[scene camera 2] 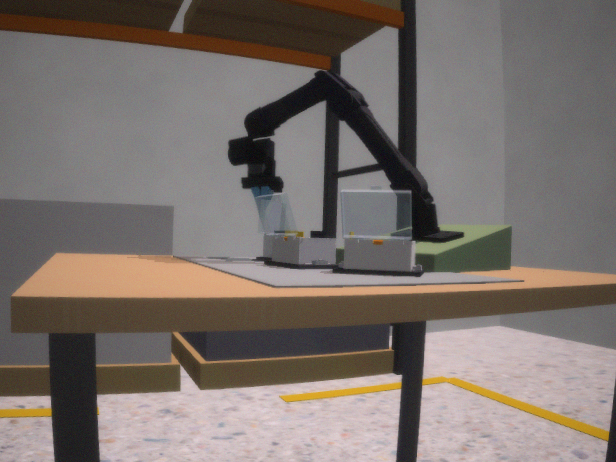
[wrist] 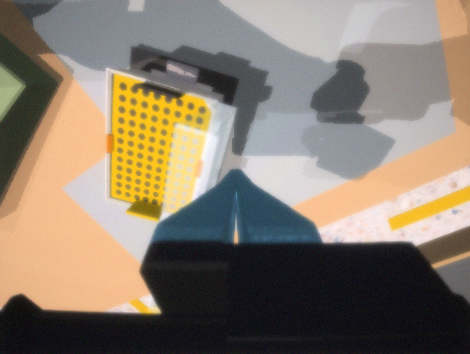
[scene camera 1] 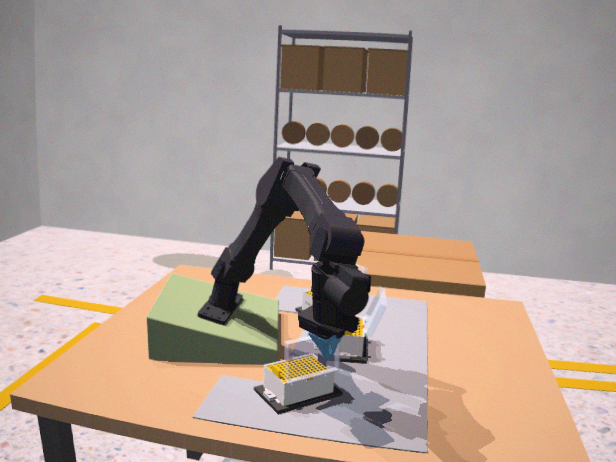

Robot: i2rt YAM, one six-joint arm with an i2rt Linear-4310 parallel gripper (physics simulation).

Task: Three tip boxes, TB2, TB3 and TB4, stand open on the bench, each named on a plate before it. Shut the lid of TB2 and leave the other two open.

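Places are measured from the arm's base along level axes (x back, y right, z up), in millimetres.
Pixels of known places: gripper, fingertip midpoint: (scene camera 2: 261,217) (wrist: 235,177) (scene camera 1: 328,359); arm's base, link origin: (scene camera 2: 426,237) (scene camera 1: 220,306).
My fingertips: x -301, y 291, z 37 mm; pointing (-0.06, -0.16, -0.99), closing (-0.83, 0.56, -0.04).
Note:
Ahead of a thing's pixels: the offset from my fingertips to its top centre. "*": to the spot under its first point. Level surfaces: height alone.
The tip box nearest scene camera 1 (scene camera 1: 307,390) (wrist: 145,145) holds a yellow rack. Its clear lid @(* dx +51, dy +23, dz +29 mm) (scene camera 1: 302,348) (wrist: 218,145) stands roughly upright over its hinge side. My gripper (scene camera 1: 327,358) (scene camera 2: 264,215) (wrist: 235,177) is shut and empty, its tips close to that lid's outer side; contact is hard to tell. The middle box @(dx -8, dy -276, dz -41 mm) (scene camera 1: 356,345) (scene camera 2: 317,250) is open, its lid @(* dx -88, dy -219, dz +18 mm) (scene camera 1: 376,312) leaning outward. The third box @(dx +52, dy -456, dz -41 mm) (scene camera 1: 307,301) (scene camera 2: 360,255) is open, with its lid (scene camera 2: 376,215) upright. A name plate @(* dx +7, dy -82, dz -88 mm) (wrist: 182,70) shows but is unreadable, so I cannot tell which box is TB2.
The boxes stand on a grey mat @(dz -107 mm) (scene camera 1: 400,320) (scene camera 2: 250,270) on the wooden bench @(dz -110 mm) (scene camera 1: 480,350) (scene camera 2: 125,280). The green wedge (scene camera 1: 200,335) (scene camera 2: 475,250) (wrist: 7,90) carries the arm's base. The arm hides part of the middle and far boxes in scene camera 1.

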